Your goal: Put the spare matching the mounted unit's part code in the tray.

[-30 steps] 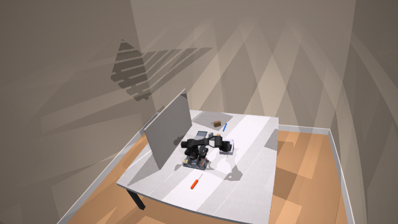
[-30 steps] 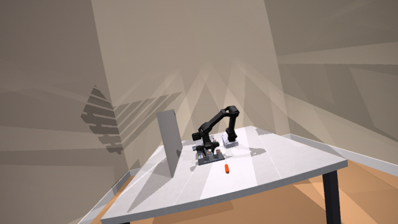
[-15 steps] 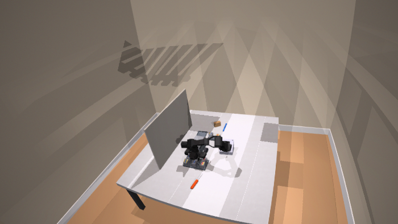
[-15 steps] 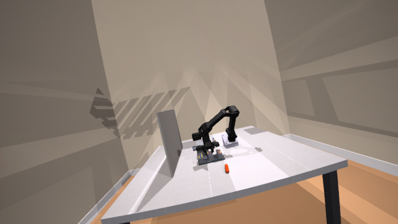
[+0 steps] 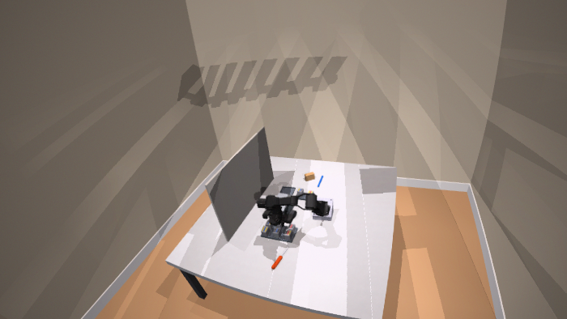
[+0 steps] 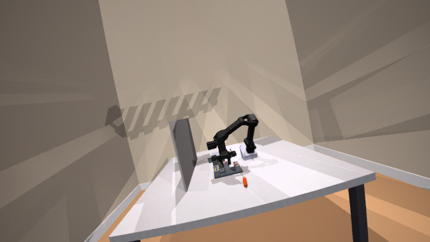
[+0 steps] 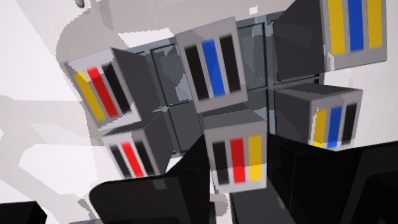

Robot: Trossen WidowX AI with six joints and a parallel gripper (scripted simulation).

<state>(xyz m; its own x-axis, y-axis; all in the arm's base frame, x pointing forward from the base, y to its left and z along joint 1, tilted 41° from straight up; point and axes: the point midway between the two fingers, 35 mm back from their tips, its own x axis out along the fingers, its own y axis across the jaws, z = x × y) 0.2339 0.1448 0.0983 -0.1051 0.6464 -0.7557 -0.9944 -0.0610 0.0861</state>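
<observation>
Right now my gripper tip is 35 cm to the left of the dark grey rimmed tray, 10 cm short of it and 3 cm above it. The rest, counted from my gripper tip: grey holder: 34 cm to the right, 5 cm behind, 3 cm below; grey mounted unit: 14 cm to the right, 5 cm ahead, 2 cm above; tall grey panel: 28 cm ahead, 19 cm above, 15 cm to the right.
</observation>
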